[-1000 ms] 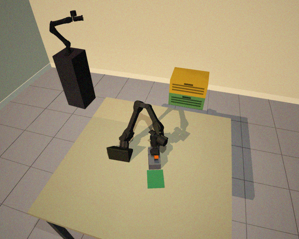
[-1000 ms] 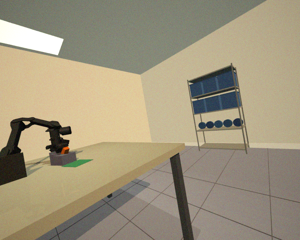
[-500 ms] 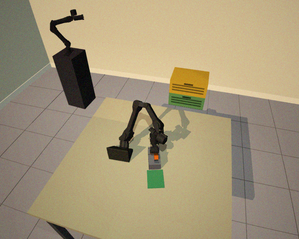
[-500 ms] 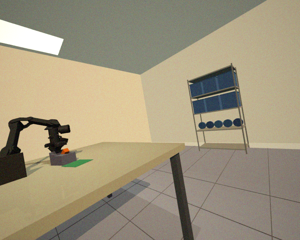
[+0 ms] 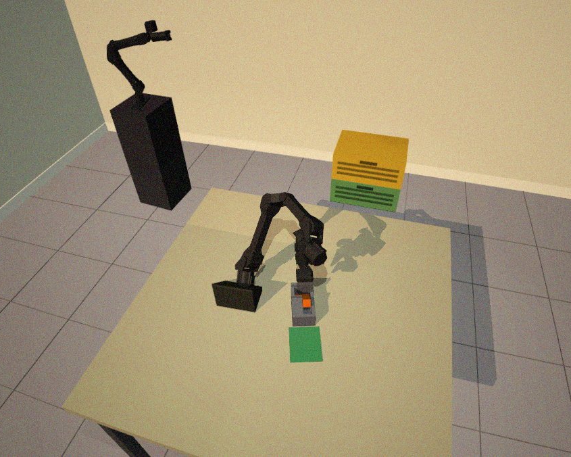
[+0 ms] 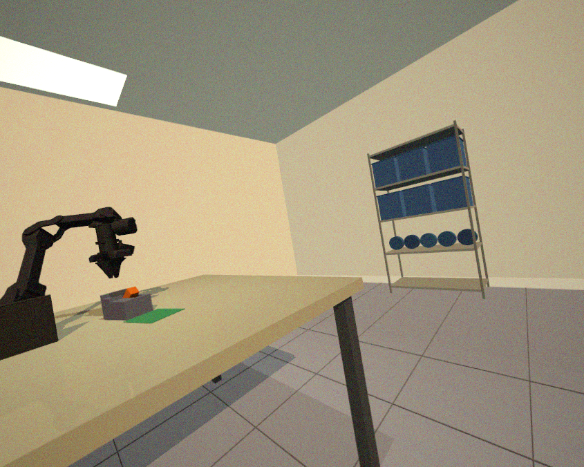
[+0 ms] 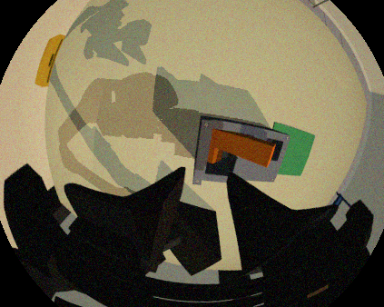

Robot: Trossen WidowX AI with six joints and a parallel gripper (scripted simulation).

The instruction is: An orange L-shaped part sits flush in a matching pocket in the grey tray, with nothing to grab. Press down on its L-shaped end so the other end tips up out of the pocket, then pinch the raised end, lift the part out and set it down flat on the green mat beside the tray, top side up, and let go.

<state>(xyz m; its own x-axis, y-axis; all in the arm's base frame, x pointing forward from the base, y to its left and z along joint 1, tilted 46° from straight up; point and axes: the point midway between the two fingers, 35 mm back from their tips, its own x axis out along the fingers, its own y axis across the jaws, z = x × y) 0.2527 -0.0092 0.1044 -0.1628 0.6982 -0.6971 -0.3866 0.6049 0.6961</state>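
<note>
The orange L-shaped part is 100 mm below my gripper tip, 40 mm to the right of it and 10 mm ahead of it. The rest, counted from my gripper tip: green mat 210 mm to the right, 160 mm below, 80 mm ahead.
</note>
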